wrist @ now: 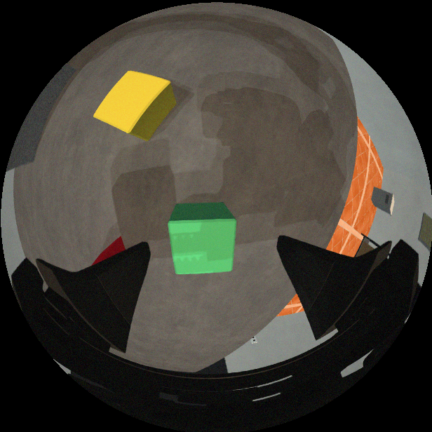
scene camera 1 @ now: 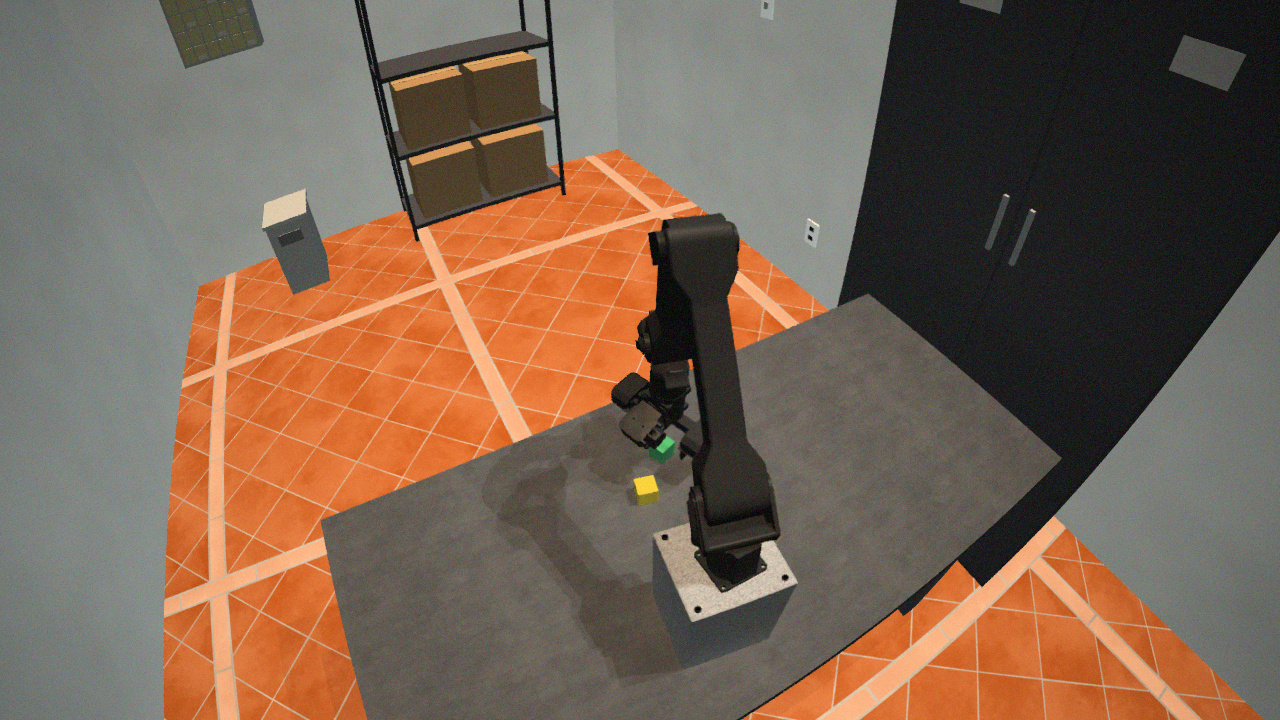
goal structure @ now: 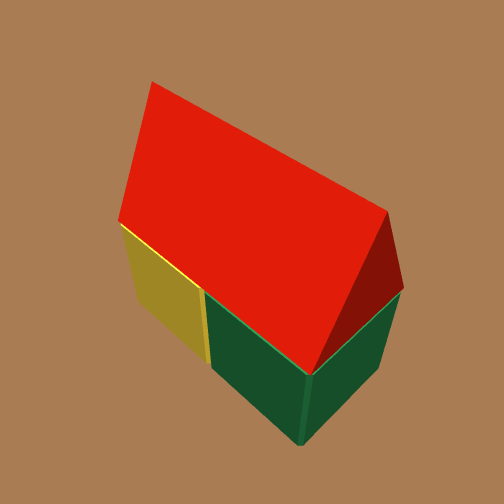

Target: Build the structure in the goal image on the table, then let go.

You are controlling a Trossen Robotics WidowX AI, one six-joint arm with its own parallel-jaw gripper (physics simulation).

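Seen in the pictures: gripper, between the fingertips: (scene camera 1: pixel 661 443); arm's base, origin of its link: (scene camera 1: pixel 730 561).
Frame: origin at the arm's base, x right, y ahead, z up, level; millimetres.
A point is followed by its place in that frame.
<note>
A green cube (scene camera 1: pixel 662 448) @(y 297, x 77, z -163 mm) (wrist: pixel 202 246) sits on the table (scene camera 1: pixel 850 402) @(y 231, x 463, z -196 mm) (wrist: pixel 165 320). My gripper (scene camera 1: pixel 674 445) @(y 319, x 88, z -180 mm) (wrist: pixel 213 246) is open, with its fingers spread to either side above the green cube and apart from it. A yellow cube (scene camera 1: pixel 645 490) @(y 235, x 11, z -163 mm) (wrist: pixel 132 102) lies on the table nearer the robot base, turned at an angle to the green one. Part of a red block (wrist: pixel 112 251) shows behind the left finger in the wrist view; it does not show in the scene view, where the arm covers part of the table.
The robot base stands on a grey pedestal (scene camera 1: pixel 725 591) @(y -32, x -28, z 7 mm) (wrist: pixel 37 120) at the near side of the table. The far table edge runs behind the gripper. A shelf unit (scene camera 1: pixel 465 55) with boxes, a grey bin (scene camera 1: pixel 301 250) and a black cabinet (scene camera 1: pixel 966 295) stand off the table.
</note>
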